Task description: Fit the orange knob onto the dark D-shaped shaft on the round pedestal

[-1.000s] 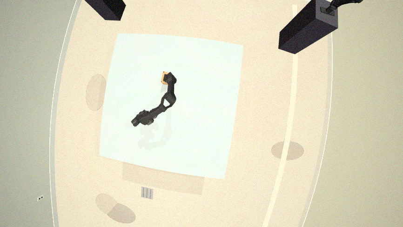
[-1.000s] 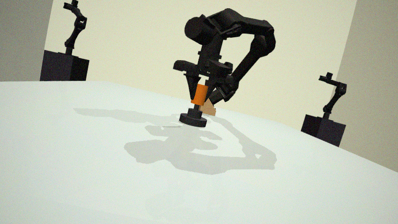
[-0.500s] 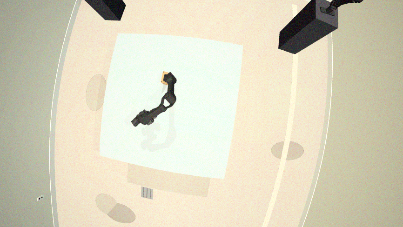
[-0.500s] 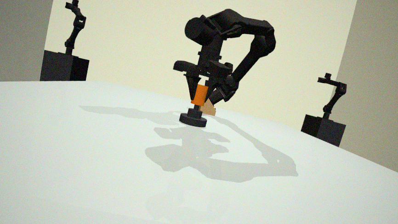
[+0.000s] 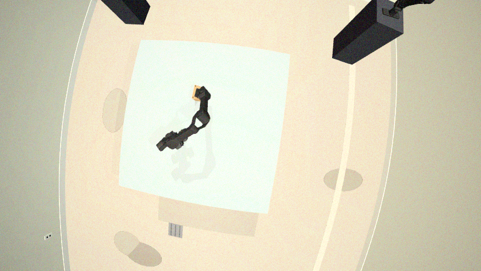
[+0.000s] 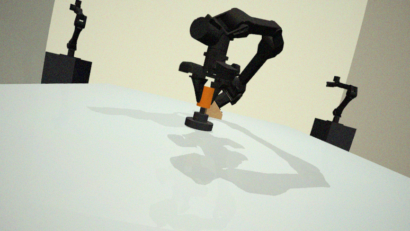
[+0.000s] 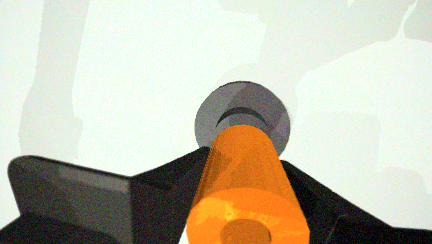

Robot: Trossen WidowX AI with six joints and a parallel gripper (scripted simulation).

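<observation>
The orange knob lies 2 cm above my gripper tip. Round my gripper tip: dark round pedestal (4 cm below).
</observation>
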